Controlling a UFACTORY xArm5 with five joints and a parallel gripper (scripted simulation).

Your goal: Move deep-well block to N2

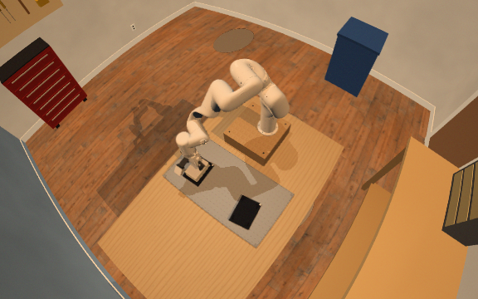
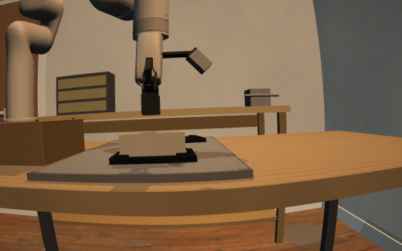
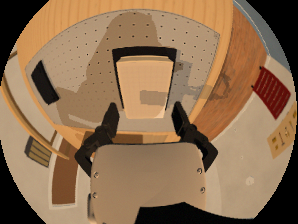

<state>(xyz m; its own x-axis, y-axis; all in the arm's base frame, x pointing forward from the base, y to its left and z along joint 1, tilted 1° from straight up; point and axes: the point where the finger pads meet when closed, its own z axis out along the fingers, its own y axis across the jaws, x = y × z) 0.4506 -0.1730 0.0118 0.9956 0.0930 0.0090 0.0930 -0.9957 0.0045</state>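
Right now the deep-well block is 60 mm below my hand.
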